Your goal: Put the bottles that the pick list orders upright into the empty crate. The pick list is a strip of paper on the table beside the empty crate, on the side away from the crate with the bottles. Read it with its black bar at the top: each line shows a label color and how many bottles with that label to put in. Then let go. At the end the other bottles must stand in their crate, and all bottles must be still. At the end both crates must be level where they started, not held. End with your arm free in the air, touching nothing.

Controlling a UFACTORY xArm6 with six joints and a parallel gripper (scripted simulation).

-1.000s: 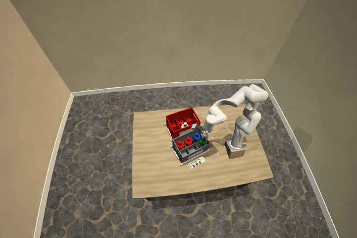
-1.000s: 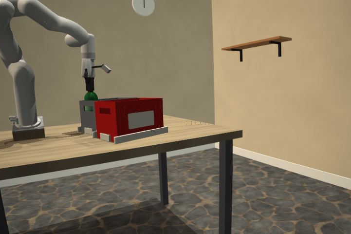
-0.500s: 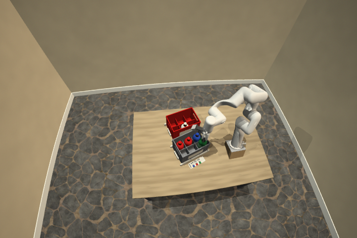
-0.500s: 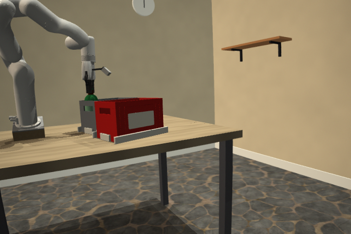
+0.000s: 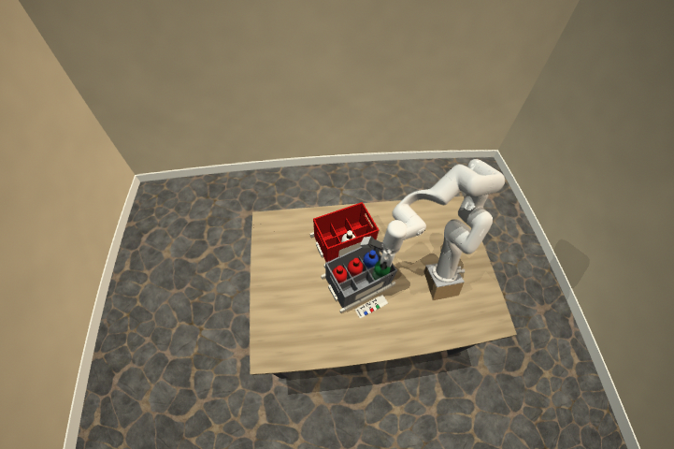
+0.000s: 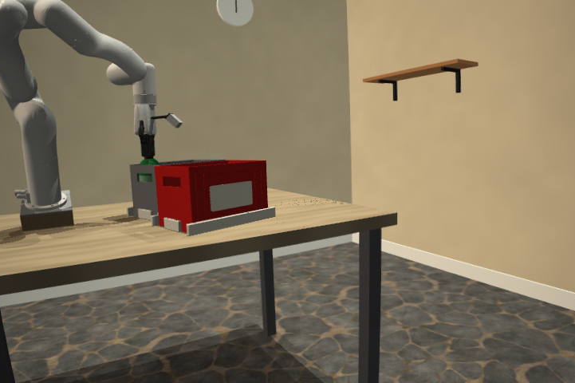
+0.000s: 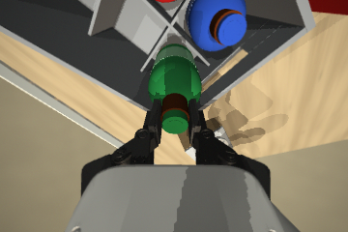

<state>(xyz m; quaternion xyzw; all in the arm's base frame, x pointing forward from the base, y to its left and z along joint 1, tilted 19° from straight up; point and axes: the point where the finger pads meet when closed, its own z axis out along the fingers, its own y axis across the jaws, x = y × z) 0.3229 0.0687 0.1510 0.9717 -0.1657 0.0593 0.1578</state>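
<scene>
Right now the green-label bottle is 70 mm below my hand. The rest, counted from my hand: grey crate (100 mm ahead, 10 mm to the left, 140 mm below); then pick list (40 mm ahead, 130 mm to the left, 220 mm below); then blue bottle (40 mm ahead, 80 mm to the right, 130 mm below).
</scene>
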